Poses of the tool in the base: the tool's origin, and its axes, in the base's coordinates. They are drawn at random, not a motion.
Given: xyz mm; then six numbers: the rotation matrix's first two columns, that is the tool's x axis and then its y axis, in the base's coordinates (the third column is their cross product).
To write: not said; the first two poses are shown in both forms.
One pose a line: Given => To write
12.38 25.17 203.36 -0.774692 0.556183 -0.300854 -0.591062 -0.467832 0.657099 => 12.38 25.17 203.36 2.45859 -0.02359 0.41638 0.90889
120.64 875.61 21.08 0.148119 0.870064 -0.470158 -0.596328 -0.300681 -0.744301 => 120.64 875.61 21.08 1.91679 -0.60320 -0.16944 0.77938
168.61 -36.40 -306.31 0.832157 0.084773 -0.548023 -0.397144 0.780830 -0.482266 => 168.61 -36.40 -306.31 0.86556 -0.72311 0.61399 0.31644
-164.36 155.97 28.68 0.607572 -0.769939 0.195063 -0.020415 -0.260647 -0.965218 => -164.36 155.97 28.68 1.99718 -0.84993 0.32892 -0.41161
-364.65 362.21 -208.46 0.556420 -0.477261 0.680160 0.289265 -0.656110 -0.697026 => -364.65 362.21 -208.46 2.29609 -0.85634 0.06599 -0.51217
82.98 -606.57 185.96 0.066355 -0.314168 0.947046 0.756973 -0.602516 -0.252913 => 82.98 -606.57 185.96 2.30388 -0.66382 -0.19982 -0.72071
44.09 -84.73 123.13 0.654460 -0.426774 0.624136 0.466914 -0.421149 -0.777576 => 44.09 -84.73 123.13 2.00592 -0.87001 -0.01623 -0.49276
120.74 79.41 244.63 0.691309 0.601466 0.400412 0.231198 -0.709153 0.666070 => 120.74 79.41 244.63 2.53848 0.91144 0.25049 0.32639
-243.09 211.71 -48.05 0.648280 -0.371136 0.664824 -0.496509 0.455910 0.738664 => -243.09 211.71 -48.05 1.46285 0.77834 -0.62467 0.06305
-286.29 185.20 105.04 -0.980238 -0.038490 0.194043 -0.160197 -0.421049 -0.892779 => -286.29 185.20 105.04 3.06894 0.09259 -0.53716 0.83838
